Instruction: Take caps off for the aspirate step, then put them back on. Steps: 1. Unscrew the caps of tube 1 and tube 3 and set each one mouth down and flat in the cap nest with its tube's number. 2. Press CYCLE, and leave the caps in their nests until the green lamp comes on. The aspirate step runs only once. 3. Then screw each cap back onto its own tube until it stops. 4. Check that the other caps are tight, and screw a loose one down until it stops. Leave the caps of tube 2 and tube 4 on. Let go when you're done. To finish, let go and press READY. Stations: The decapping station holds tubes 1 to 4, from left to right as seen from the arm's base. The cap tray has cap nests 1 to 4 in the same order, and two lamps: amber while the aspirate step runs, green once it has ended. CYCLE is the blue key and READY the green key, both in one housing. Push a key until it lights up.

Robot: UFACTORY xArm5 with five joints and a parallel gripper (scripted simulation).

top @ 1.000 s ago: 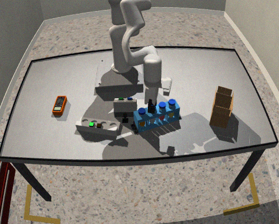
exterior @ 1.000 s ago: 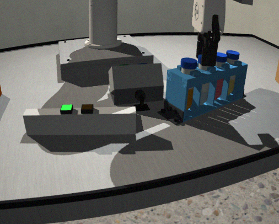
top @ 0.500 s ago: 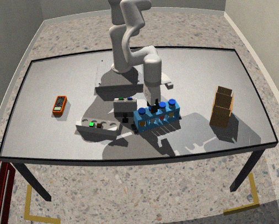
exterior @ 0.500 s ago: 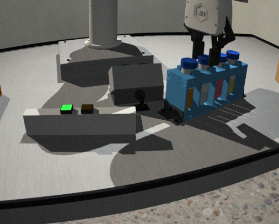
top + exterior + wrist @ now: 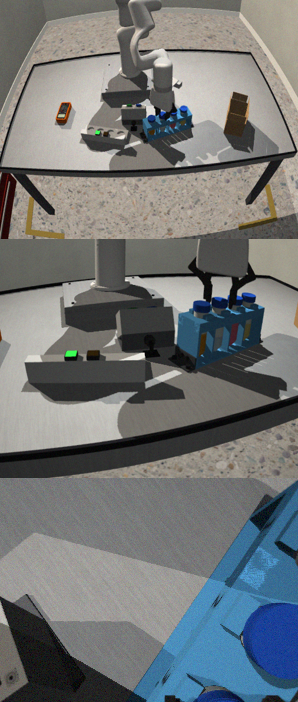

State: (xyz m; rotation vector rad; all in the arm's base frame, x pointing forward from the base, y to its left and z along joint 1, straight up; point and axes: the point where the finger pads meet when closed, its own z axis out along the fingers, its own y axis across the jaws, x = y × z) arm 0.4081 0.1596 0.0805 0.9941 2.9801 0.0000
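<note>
My gripper is now 20 mm past the blue cap, 50 mm to the right of it and 20 mm above it. Round my hand: blue key (120 mm behind, 110 mm to the right, 60 mm below); green key (120 mm behind, 150 mm to the right, 60 mm below); grey key housing (100 mm behind, 130 mm to the right, 80 mm below).
</note>
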